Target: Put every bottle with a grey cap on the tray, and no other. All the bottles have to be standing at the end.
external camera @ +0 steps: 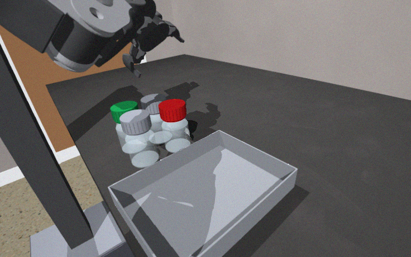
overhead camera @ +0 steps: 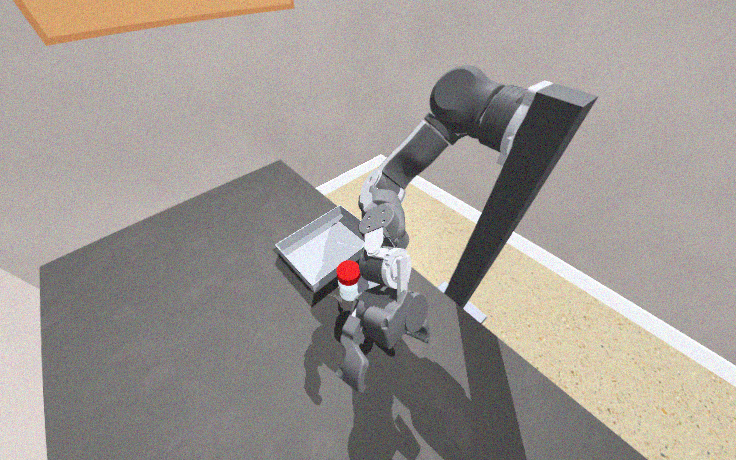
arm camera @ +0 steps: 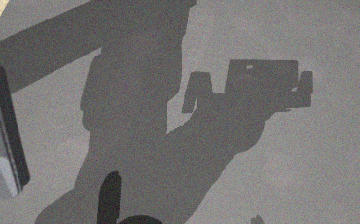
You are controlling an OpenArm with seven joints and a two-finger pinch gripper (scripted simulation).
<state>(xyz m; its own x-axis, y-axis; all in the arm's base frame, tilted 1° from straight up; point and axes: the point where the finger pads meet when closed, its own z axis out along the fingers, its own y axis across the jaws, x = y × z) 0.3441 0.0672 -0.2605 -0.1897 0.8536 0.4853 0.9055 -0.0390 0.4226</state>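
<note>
The red-capped bottle is 21 cm to the right of my hand, 11 cm below it and 8 cm behind it. From my hand the other things lie so: grey tray (36 cm to the right, 14 cm below, 12 cm behind); then green-capped bottle (16 cm behind, 14 cm to the right, 11 cm below).
</note>
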